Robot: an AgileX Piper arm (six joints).
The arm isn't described. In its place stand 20 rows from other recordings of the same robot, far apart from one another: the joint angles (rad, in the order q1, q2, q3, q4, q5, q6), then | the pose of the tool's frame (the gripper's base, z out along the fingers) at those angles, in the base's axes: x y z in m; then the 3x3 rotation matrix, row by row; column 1 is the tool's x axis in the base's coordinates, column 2 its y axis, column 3 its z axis.
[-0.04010 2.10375 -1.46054 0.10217 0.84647 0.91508] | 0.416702 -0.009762 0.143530; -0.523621 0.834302 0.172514; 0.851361 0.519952 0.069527; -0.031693 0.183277 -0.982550
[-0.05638 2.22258 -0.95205 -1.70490 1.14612 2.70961] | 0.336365 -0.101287 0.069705; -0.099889 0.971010 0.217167; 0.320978 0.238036 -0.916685; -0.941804 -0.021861 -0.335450
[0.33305 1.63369 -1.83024 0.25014 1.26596 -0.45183] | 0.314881 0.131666 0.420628; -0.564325 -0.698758 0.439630; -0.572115 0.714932 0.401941; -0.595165 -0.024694 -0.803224
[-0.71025 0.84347 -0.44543 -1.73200 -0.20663 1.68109] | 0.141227 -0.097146 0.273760; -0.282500 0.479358 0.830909; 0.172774 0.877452 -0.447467; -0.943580 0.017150 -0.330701
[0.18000 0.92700 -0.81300 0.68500 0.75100 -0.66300] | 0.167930 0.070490 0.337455; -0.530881 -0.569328 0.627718; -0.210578 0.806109 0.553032; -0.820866 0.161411 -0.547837
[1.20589 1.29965 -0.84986 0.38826 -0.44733 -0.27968] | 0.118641 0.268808 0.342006; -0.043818 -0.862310 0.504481; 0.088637 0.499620 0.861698; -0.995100 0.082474 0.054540
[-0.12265 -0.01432 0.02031 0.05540 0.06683 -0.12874] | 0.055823 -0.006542 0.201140; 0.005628 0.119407 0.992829; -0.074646 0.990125 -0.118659; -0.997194 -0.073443 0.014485
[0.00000 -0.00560 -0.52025 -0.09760 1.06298 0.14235] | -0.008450 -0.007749 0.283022; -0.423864 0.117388 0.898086; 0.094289 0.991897 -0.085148; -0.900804 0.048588 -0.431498
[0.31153 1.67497 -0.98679 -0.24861 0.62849 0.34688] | 0.307118 0.085067 0.191808; -0.919590 -0.124302 0.372698; -0.146596 0.988680 -0.031964; -0.364506 -0.084029 -0.927402
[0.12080 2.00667 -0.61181 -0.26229 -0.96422 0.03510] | 0.319208 0.058278 0.094986; -0.310393 -0.354254 0.882134; -0.152343 0.934511 0.321683; -0.938322 -0.034539 -0.344034
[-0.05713 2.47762 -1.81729 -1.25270 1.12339 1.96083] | 0.482725 -0.105663 0.106209; -0.134757 0.977653 0.161355; 0.453946 0.205658 -0.866970; -0.880780 -0.043584 -0.471516
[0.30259 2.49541 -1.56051 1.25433 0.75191 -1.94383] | 0.422075 0.193643 0.026128; -0.255113 -0.959954 0.115781; -0.648245 0.258651 0.716155; -0.717423 0.107646 -0.688271
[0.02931 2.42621 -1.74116 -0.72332 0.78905 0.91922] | 0.484916 -0.028546 0.080013; -0.841046 0.452452 0.296528; 0.288728 0.838988 -0.461232; -0.457469 -0.302301 -0.836263
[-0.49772 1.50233 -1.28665 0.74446 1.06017 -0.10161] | 0.295727 -0.099460 0.333452; -0.682677 0.360013 0.635880; 0.660955 0.675304 0.327264; -0.311593 0.643704 -0.698967
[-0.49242 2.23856 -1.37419 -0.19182 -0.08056 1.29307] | 0.414006 -0.220530 0.102180; 0.156465 0.714194 0.682236; 0.928258 0.129648 -0.348610; -0.337426 0.687836 -0.642671
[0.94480 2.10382 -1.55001 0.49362 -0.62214 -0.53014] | 0.311937 0.388561 0.261878; 0.128870 -0.606895 0.784265; -0.014797 0.789595 0.613450; -0.991551 -0.090660 0.092775
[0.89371 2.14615 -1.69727 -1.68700 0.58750 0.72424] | 0.353112 0.359310 0.249428; 0.169338 -0.323134 0.931080; -0.900283 0.333685 0.279544; -0.401017 -0.885573 -0.234406
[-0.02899 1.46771 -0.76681 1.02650 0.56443 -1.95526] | 0.276437 0.033646 0.216559; -0.219874 -0.809602 0.544242; -0.745050 0.499499 0.442042; -0.629727 -0.308294 -0.713021
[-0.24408 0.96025 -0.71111 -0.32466 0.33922 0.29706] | 0.192527 -0.057902 0.315630; -0.455488 0.326771 0.828101; 0.102910 0.943289 -0.315620; -0.884274 -0.058541 -0.463284
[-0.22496 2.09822 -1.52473 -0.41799 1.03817 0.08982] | 0.397279 -0.123555 0.164902; -0.994091 0.108543 0.000939; 0.100974 0.927880 -0.358948; -0.039833 -0.356732 -0.933357
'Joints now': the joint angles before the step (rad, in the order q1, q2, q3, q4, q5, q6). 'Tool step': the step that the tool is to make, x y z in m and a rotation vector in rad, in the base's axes. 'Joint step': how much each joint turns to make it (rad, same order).
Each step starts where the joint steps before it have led.
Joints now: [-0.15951 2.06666 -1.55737 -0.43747 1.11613 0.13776]
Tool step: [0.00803 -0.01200 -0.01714 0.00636 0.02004 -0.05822]
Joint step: [-0.02522 0.06898 -0.04874 0.00397 0.01268 0.02868]
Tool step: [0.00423 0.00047 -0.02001 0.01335 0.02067 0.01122]
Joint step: [0.00100 0.04647 -0.00004 0.00484 -0.02707 -0.00247]
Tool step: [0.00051 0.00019 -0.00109 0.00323 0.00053 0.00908]
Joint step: [0.00001 0.00232 0.00000 0.00258 -0.00501 -0.00910]
